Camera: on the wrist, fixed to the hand. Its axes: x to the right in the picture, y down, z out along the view.
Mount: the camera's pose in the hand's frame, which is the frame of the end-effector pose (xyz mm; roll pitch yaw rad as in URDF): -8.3 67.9 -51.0 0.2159 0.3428 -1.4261
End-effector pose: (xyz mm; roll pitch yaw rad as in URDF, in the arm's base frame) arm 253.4 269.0 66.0 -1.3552 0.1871 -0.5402
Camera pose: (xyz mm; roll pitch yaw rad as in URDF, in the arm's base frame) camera 215.9 250.3 -8.3 -0.3495 -0.9250 -1.6094
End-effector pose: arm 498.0 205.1 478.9 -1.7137 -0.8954 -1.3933
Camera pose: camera 446.1 153.5 434.9 1.5569 -0.7933 2.0374
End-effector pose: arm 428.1 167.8 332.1 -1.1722 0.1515 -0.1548
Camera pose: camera 404.5 150.6 251.9 -0.1878 -0.7749 -1.3768
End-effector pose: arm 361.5 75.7 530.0 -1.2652 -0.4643 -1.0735
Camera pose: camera 350.3 37.2 454.7 0.7363 -0.8712 -3.0117
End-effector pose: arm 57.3 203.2 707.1 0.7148 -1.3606 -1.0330
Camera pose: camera 126.2 253.1 700.2 1.6356 0.0476 -1.5383
